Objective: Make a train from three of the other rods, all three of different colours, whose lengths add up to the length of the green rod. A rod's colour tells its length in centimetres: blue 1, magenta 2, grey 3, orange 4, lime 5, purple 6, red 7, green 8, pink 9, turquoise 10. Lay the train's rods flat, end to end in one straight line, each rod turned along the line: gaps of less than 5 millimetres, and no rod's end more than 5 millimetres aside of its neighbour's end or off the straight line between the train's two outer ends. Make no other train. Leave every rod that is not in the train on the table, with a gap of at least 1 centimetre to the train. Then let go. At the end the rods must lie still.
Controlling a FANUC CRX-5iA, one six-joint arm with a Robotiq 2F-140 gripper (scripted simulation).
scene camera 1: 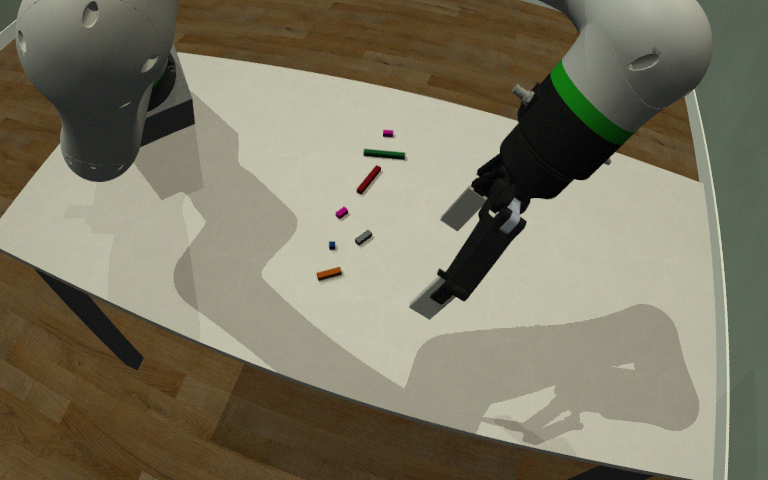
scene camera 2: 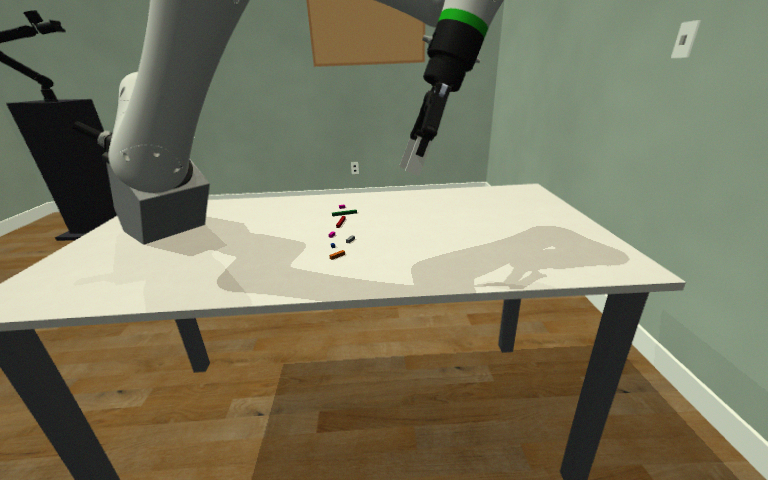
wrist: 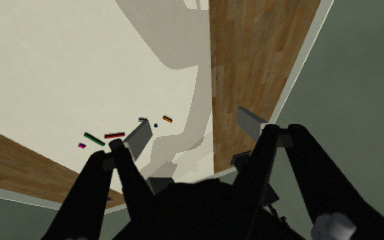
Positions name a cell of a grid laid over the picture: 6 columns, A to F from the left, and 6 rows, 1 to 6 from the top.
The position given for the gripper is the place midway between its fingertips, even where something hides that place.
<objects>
gripper: scene camera 1 D4; scene camera 2 D3; wrist D4
</objects>
